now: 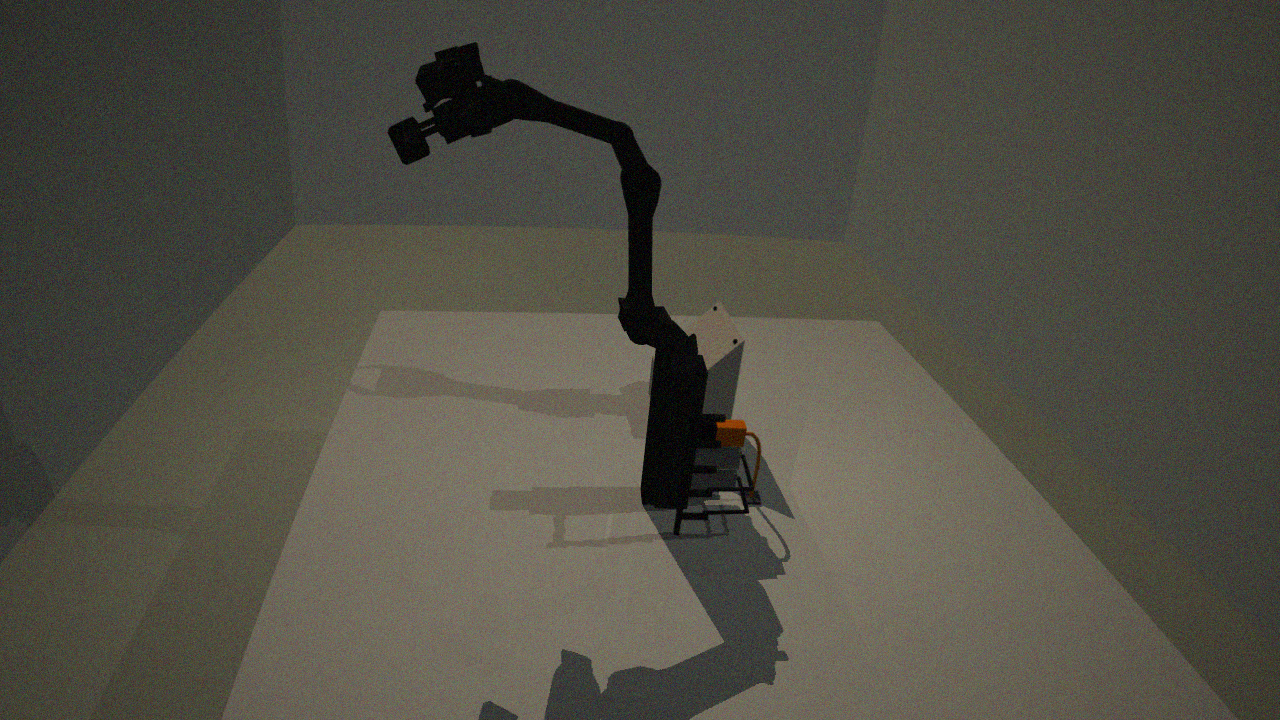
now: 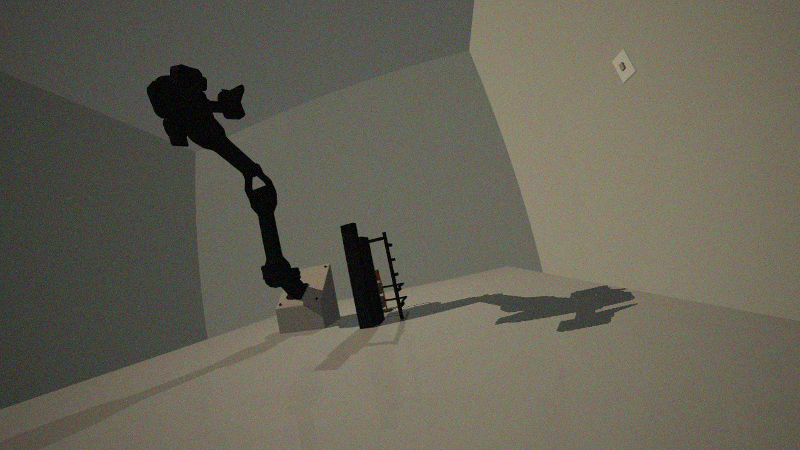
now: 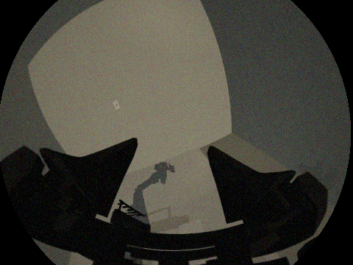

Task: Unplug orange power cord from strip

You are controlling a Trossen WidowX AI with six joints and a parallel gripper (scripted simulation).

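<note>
Right now my gripper tip is 4 cm short of the orange plug, 43 cm to the right of it and 41 cm above it.
</note>
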